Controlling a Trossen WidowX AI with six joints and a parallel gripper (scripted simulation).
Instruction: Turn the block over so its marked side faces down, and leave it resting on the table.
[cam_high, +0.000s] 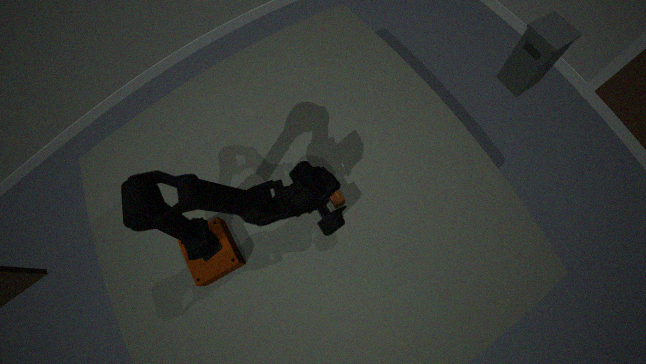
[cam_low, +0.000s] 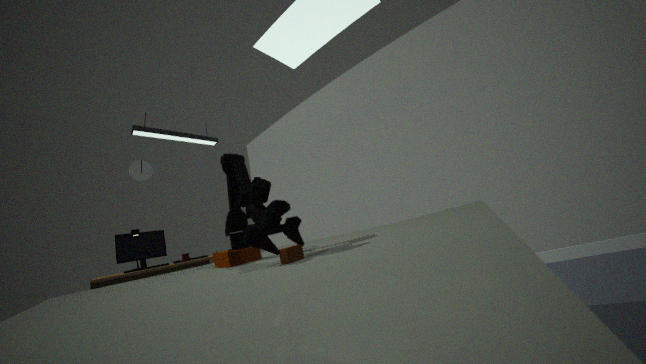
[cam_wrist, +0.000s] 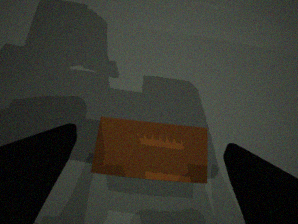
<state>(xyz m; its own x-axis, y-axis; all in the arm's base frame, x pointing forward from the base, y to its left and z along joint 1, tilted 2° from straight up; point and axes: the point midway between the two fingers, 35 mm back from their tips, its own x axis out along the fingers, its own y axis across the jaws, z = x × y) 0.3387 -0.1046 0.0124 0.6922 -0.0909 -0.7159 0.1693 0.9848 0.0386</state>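
My gripper tip is now 1 cm past the orange block and 1 cm above it.
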